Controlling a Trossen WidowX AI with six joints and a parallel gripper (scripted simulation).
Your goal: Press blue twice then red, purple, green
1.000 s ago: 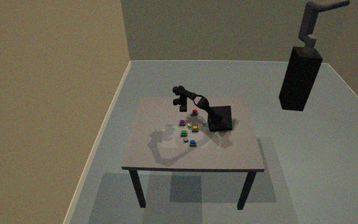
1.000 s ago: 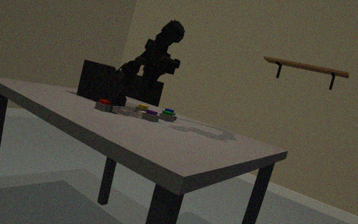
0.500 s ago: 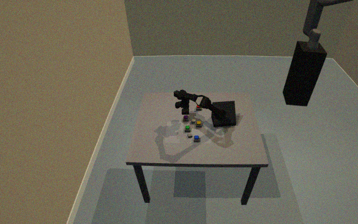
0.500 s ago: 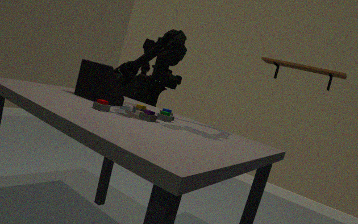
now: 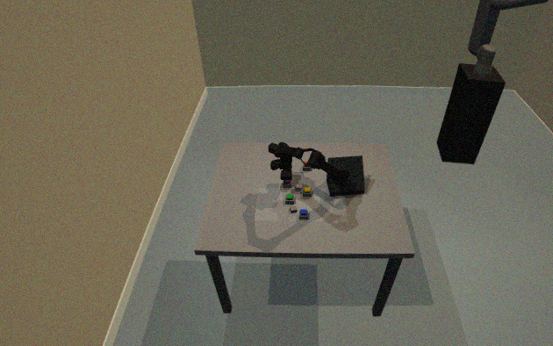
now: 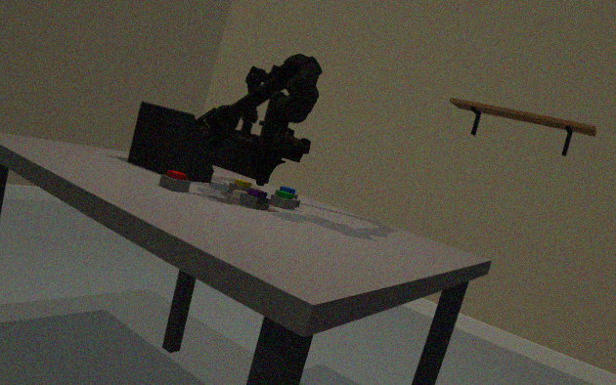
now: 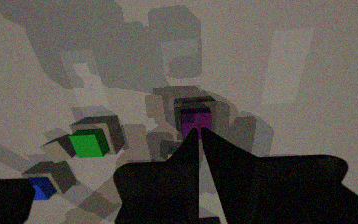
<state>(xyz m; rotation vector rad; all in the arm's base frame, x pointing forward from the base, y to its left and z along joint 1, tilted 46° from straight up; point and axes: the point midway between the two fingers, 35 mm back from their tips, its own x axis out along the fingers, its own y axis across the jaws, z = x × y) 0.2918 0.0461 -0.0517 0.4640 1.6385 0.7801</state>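
Right now my gripper tip is 20 mm above the purple button. Also, from my gripper tip: yellow button: 130 mm behind, 60 mm to the left, 20 mm below; green button: 30 mm behind, 130 mm to the left, 20 mm below; white block: 70 mm behind, 20 mm to the left, 40 mm below.
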